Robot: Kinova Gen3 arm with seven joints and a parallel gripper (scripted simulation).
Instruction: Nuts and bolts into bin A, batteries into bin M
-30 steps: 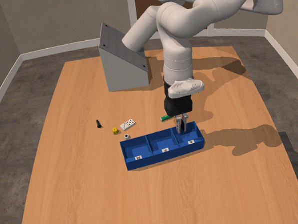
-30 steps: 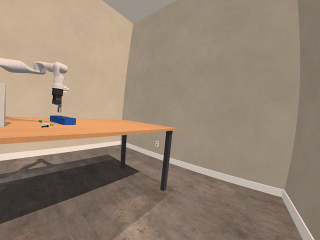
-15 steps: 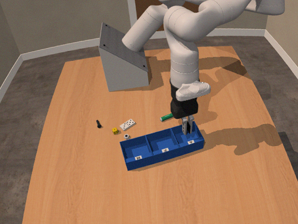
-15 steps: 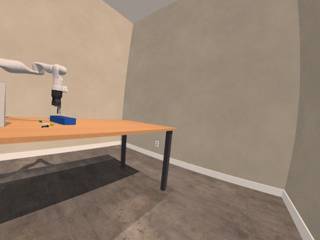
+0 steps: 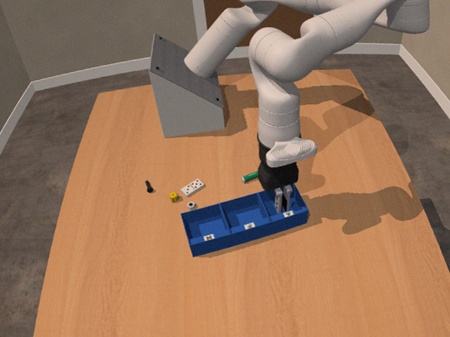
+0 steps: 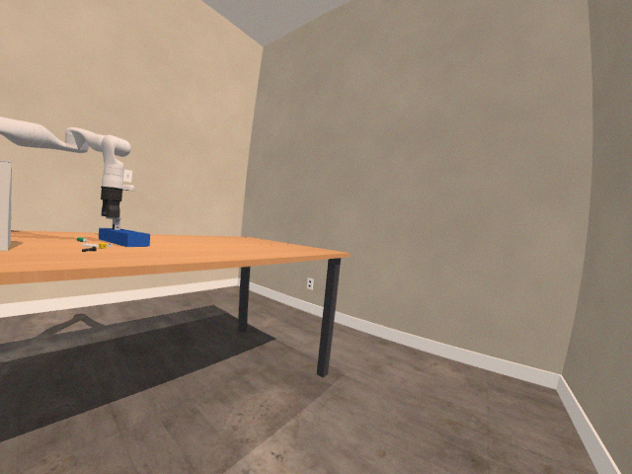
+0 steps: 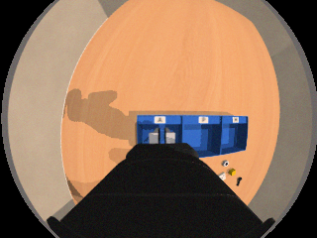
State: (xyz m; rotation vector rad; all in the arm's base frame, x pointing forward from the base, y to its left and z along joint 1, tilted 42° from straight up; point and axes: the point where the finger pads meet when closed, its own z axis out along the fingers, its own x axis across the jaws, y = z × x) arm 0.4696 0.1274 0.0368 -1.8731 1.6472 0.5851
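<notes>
My gripper is now 130 mm past the green battery, 40 mm to the left of it and 40 mm above it. Round my hand: silver nut: 70 mm behind, 190 mm to the right, 40 mm below; then blue three-compartment bin: 80 mm to the right, 30 mm below; then white domino: 130 mm behind, 180 mm to the right, 40 mm below.
</notes>
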